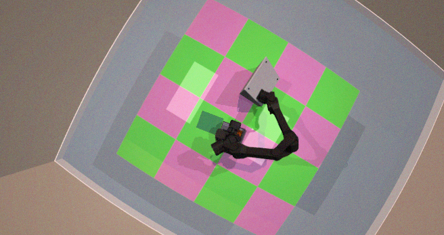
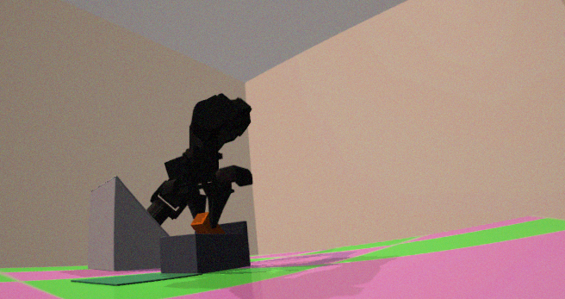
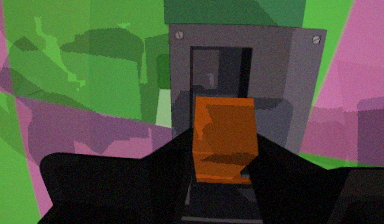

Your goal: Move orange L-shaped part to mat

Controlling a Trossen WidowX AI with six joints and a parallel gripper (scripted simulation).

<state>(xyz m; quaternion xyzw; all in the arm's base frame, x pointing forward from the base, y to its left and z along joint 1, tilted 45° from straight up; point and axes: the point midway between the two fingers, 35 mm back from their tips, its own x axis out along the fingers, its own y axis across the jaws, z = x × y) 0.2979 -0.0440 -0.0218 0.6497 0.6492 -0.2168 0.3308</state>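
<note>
Now: the green mat 10 mm ahead of my gripper tip, 140 mm to the right of it and 90 mm below it. Also, from my gripper tip: orange L-shaped part: 20 mm behind, 30 mm to the left, 30 mm below.
</note>
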